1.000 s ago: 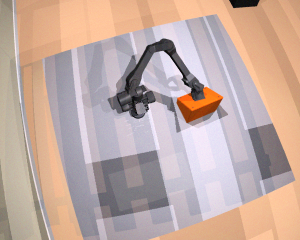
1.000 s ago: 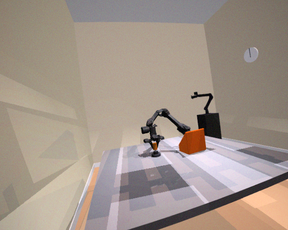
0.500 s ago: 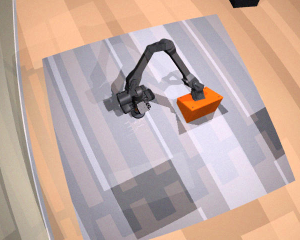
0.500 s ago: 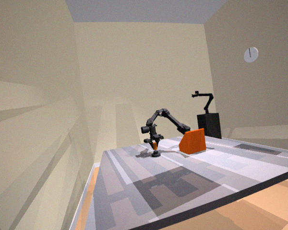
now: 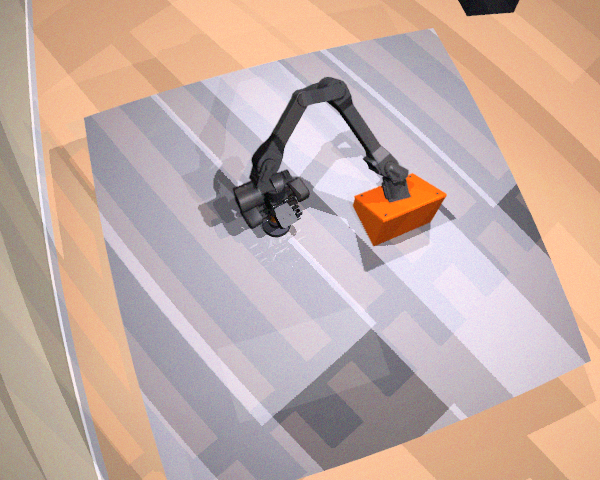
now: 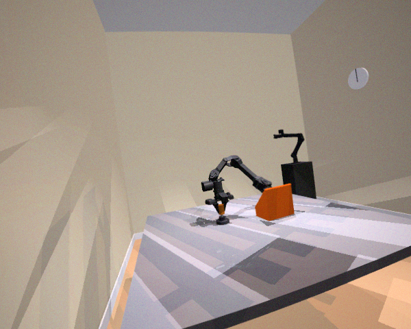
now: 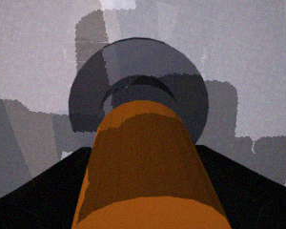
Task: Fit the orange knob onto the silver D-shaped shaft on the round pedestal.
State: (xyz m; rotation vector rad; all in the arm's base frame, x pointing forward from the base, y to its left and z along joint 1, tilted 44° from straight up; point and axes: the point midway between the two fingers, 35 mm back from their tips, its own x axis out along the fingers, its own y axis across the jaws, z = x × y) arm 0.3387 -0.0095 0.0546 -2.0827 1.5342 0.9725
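The orange knob is 30 mm above my gripper tip. Round my gripper tip: dark round pedestal (40 mm below).
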